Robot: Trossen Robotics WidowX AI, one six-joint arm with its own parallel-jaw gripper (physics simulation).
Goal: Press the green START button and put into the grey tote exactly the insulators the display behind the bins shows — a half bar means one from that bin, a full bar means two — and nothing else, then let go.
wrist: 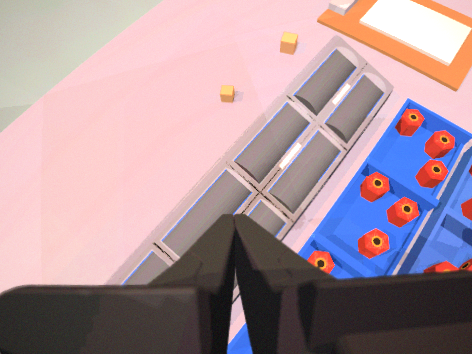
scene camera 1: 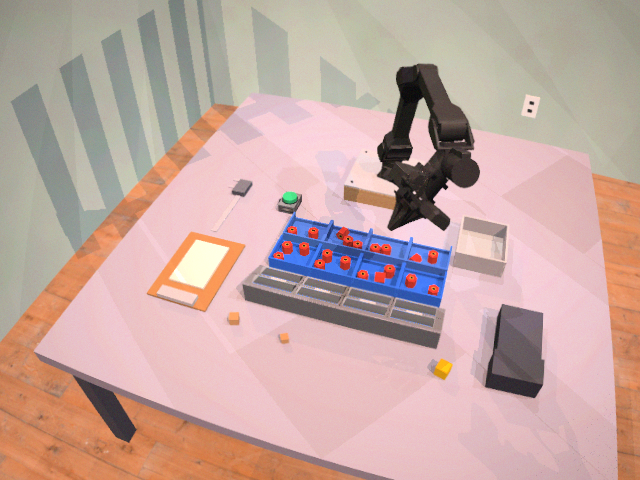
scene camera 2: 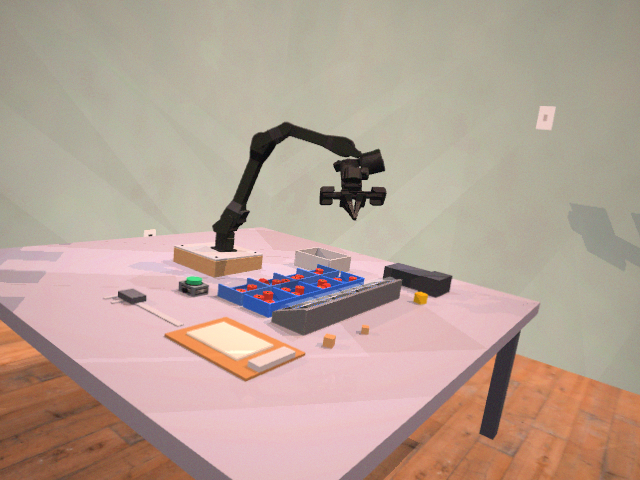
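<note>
My gripper is shut and empty, high above the bins and display. The blue bins form two rows of compartments holding several red insulators, some lying on their sides. The grey display runs along the bins' far side from the arm base. In the wrist view its windows show dark grey drums, with short white strips between two window pairs; the fingers hide part. The grey tote looks empty. The green button stands beside the bins.
A black block lies beyond the tote. A yellow cube and two small orange cubes lie beyond the display. An orange clipboard and a plug-like grey piece are on the button's side.
</note>
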